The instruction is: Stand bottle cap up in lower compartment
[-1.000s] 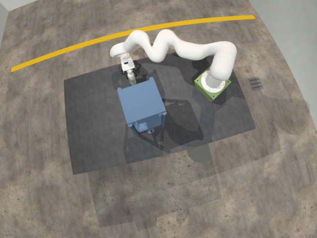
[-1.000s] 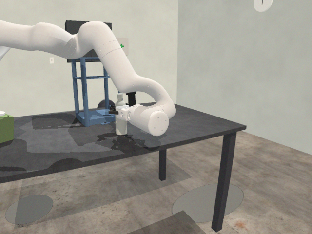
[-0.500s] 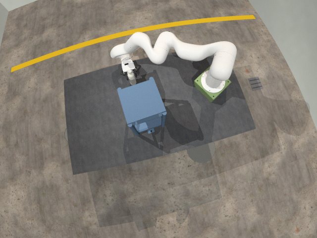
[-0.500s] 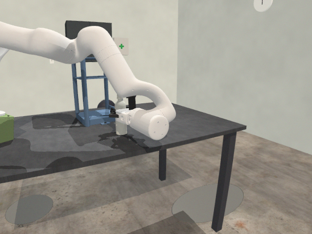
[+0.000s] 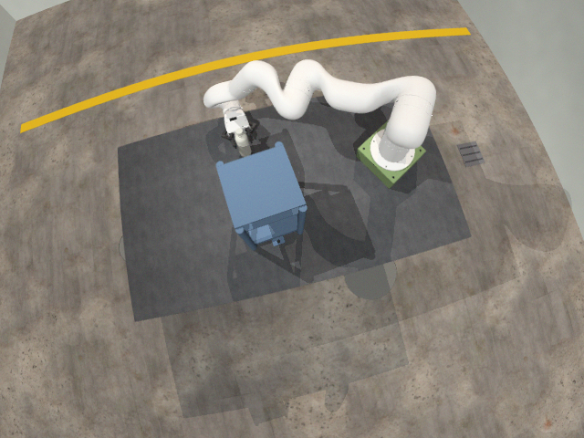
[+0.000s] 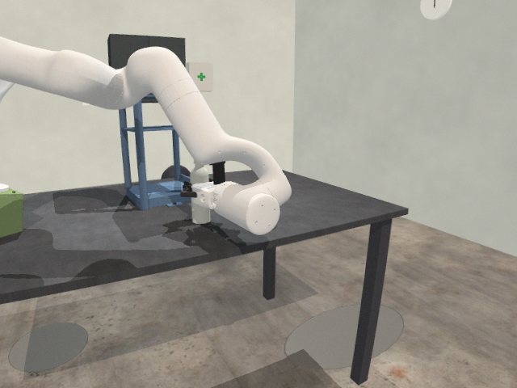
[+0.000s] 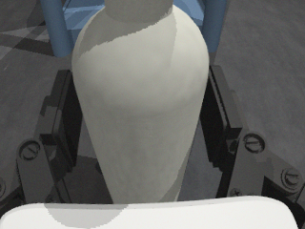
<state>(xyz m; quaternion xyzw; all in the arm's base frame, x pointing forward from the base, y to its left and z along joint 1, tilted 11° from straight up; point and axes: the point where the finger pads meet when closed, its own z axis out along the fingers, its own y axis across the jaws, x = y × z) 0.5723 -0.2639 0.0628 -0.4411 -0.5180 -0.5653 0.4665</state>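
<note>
Right now my hand is 2 cm below the white bottle. Round my hand: shelving unit: 31 cm to the left, 8 cm above.
</note>
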